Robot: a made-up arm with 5 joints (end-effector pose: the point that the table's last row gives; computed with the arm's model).
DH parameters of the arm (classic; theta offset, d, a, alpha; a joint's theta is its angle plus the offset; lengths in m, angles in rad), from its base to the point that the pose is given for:
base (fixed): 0 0 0.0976 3.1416
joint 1: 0 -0.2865 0.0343 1.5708
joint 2: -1.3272 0 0.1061 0
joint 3: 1.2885 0 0.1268 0
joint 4: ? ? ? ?
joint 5: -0.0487 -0.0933 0 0
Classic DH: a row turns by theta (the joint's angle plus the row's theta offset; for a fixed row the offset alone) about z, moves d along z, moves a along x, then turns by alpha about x.
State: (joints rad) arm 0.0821 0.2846 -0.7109 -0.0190 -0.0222
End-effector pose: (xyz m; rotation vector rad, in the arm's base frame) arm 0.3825 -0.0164 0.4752 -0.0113 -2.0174 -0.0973
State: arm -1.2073 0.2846 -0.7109 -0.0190 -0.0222
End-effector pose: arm 0.1925 0.2692 0.4752 1.2476 -1.6788 0.7099
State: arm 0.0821 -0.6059 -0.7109 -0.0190 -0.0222
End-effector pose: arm 0.1435 0.0032 0.6003 -0.0163 -2.9071 -0.0262
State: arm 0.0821 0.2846 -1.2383 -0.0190 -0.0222
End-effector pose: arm 0.3071 -0.0102 0.5614 -0.0142 -2.5446 -0.0600
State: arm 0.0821 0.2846 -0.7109 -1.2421 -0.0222
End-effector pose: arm 0.2895 -0.0088 0.5279 0.0170 3.0442 -0.0114
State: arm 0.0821 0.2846 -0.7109 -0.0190 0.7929
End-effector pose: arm 0.3825 -0.0164 0.4752 -0.8196 -1.8697 0.4185
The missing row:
joint 4: -1.5321 0.007 0 1.5708
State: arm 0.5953 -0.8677 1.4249 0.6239 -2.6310
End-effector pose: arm 0.1991 -0.0603 0.2235 -0.5045 0.2946 2.9535
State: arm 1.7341 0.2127 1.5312 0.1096 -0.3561
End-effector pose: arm 0.0983 -0.0387 0.1665 0.2124 0.2710 -2.1221
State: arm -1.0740 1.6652 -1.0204 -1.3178 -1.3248
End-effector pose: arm 0.2399 0.2772 0.2372 2.1147 -0.7649 -0.1616
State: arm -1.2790 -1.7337 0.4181 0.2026 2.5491
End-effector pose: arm 0.0900 -0.0008 0.5026 1.6793 2.3991 -0.6478
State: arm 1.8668 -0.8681 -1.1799 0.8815 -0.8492
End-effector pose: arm 0.1199 0.0492 0.5686 -1.4000 -2.6601 -0.6052
